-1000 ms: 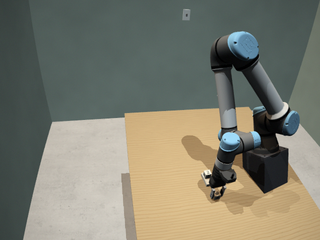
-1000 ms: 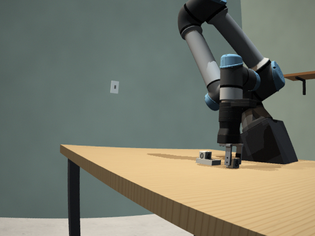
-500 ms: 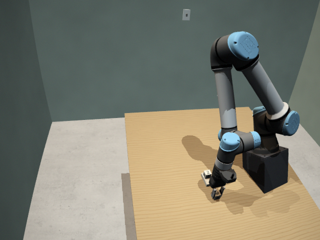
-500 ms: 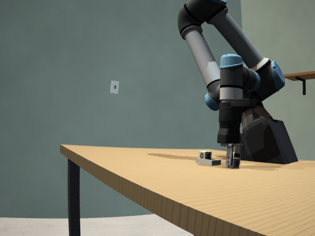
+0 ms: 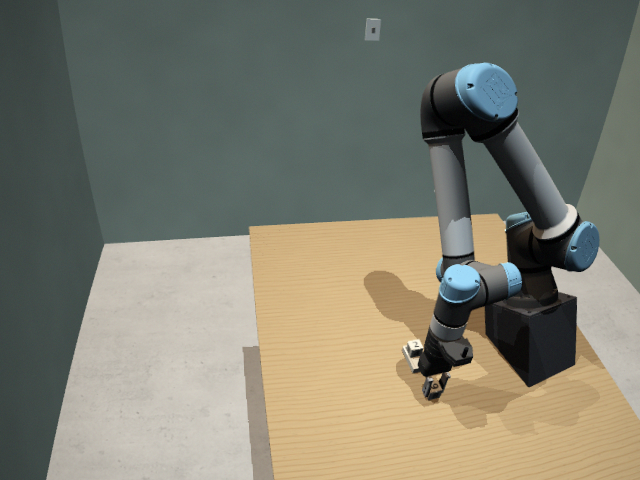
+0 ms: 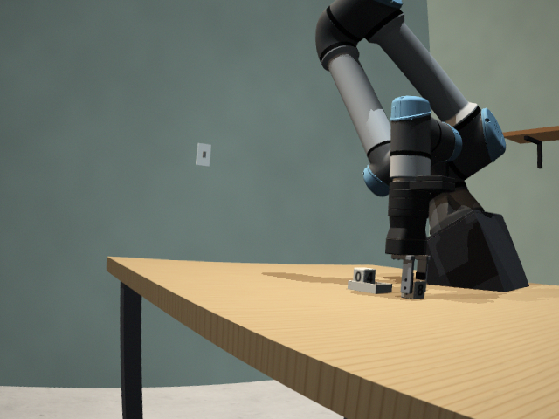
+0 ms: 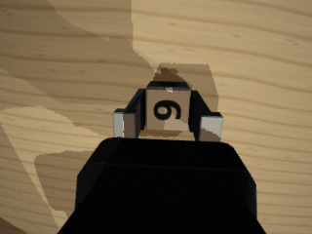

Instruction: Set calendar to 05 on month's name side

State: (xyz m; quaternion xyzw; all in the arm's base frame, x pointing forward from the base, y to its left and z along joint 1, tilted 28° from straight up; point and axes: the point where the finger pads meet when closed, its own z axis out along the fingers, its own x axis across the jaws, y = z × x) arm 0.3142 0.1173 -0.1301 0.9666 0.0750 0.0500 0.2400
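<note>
Right now the small calendar tray is 110 mm to the right of my hand, 20 mm below it and 10 mm ahead of it.
</note>
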